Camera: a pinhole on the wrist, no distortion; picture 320 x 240 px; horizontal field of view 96.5 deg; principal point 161.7 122.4 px. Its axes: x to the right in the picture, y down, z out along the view. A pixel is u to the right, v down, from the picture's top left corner.
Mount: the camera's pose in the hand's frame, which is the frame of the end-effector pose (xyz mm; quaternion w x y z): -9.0 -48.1 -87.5 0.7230 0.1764 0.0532 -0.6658
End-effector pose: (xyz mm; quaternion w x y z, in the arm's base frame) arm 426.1 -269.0 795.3 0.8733 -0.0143 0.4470 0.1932
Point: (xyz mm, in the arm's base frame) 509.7 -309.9 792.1
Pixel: 139 194
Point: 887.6 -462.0 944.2
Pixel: 190 162
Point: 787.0 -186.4 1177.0
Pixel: 98 133
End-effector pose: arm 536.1 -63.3 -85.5 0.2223 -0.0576 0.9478 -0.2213
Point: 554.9 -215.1 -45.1
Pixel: 222 146
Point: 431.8 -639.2 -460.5
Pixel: 198 236
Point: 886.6 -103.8 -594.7
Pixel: 50 133
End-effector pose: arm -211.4 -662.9 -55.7 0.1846 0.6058 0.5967 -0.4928
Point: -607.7 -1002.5 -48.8
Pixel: 176 118
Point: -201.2 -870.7 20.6
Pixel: 53 39
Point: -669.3 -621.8 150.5
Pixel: outside the picture
